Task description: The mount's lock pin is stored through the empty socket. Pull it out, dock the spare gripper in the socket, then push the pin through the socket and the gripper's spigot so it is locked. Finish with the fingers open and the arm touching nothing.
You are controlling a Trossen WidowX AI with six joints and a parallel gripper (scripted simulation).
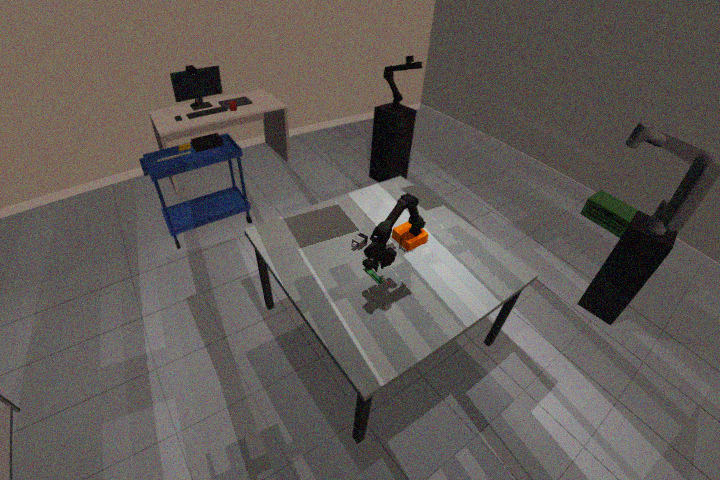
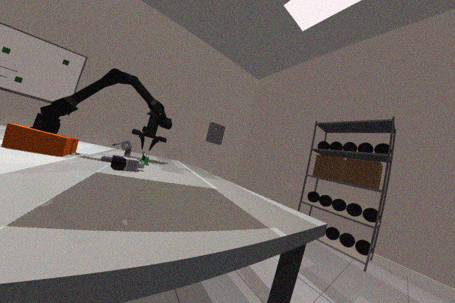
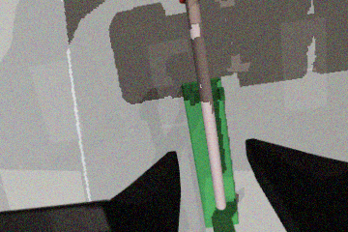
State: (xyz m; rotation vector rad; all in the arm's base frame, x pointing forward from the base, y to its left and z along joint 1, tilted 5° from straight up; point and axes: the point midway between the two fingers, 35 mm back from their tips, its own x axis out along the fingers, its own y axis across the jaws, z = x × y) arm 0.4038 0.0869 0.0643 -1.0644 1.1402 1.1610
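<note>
The green bracket is 4 cm to the right of my gripper tip and 5 cm below it. Round my gripper tip: spare gripper 11 cm behind, 28 cm to the right, 5 cm below; grey mount 13 cm behind, 13 cm to the right, 2 cm below.
</note>
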